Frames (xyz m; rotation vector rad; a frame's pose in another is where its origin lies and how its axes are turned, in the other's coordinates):
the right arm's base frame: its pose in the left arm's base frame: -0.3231 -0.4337 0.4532 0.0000 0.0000 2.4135
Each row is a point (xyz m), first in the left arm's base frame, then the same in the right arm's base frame.
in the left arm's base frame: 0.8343 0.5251 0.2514
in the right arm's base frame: -0.2259 -1.4859 -0.2018
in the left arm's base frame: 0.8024 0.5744 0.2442
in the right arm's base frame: -0.1693 -1.5015 -0.2090
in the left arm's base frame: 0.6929 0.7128 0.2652
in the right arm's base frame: 0.0045 -1.5319 -0.1880
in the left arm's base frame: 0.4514 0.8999 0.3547
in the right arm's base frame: 0.3093 -1.5108 -0.0985
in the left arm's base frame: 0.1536 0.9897 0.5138
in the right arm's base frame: 0.5914 -1.3797 0.0606
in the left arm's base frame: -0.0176 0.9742 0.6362
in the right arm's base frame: 0.7088 -1.2542 0.1830
